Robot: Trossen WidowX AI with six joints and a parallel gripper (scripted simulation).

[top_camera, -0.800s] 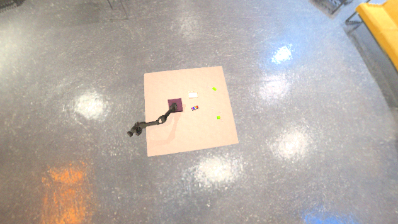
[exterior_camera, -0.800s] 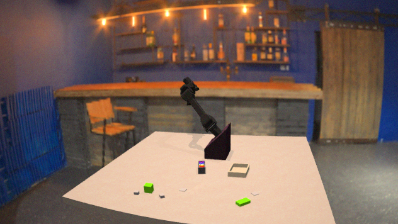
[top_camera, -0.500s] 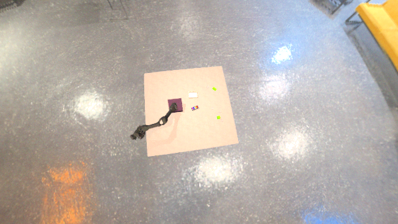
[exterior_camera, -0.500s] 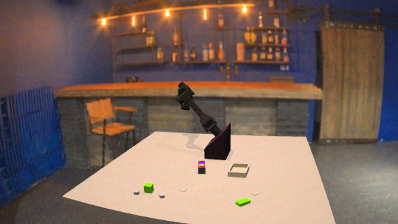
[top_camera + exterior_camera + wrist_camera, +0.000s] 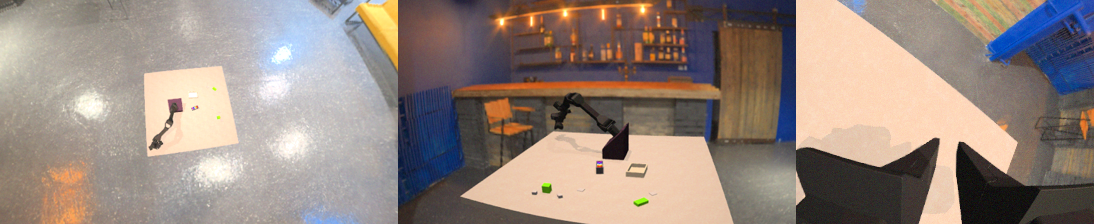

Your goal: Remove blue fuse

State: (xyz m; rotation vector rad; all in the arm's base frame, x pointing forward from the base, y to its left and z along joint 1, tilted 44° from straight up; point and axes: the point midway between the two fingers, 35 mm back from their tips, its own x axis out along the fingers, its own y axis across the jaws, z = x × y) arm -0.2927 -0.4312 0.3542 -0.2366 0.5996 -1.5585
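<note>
Right now the blue fuse is 570 mm ahead of my gripper tip, 530 mm to the left of it and 40 mm below it. Also, from my gripper tip: beige tray (750 mm to the left, 580 mm ahead, 60 mm below).
</note>
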